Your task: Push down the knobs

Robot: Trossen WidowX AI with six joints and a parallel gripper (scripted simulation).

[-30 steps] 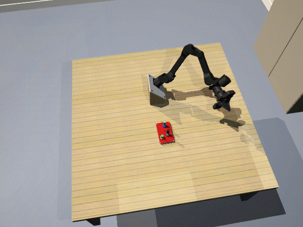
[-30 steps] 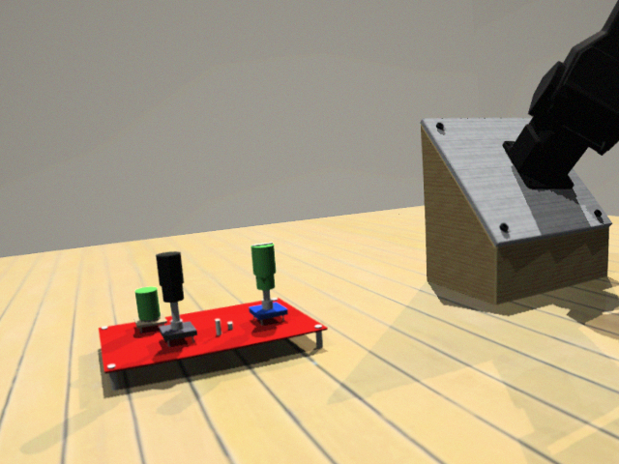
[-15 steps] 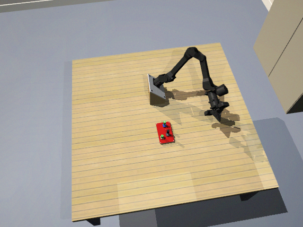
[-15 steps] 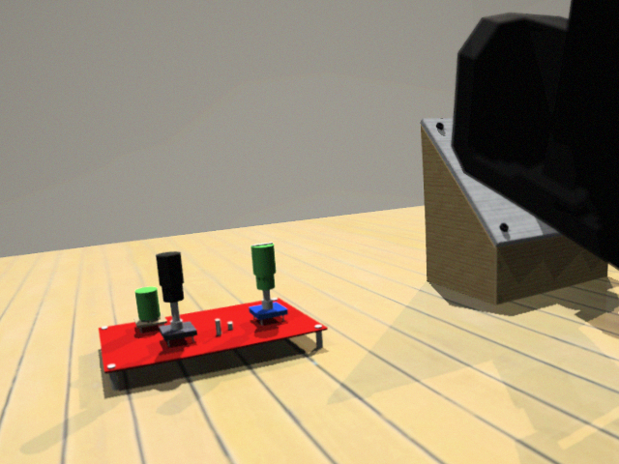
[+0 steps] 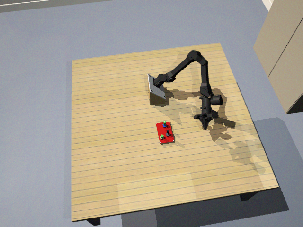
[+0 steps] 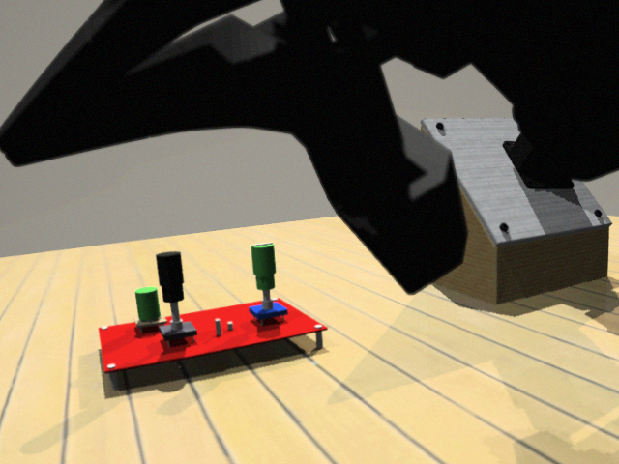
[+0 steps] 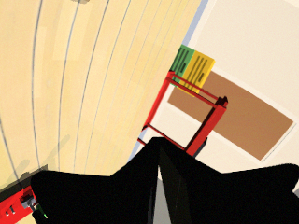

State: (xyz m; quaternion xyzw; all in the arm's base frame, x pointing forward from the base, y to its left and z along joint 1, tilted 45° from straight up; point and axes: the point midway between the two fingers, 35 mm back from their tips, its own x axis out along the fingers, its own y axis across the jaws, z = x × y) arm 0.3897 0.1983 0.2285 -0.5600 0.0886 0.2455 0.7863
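My gripper tip is now 40 mm past the black knob, 240 mm to the left of it and 90 mm above it. From my gripper tip the other things lie so: green knob (110 mm behind, 250 mm to the right, 90 mm below).
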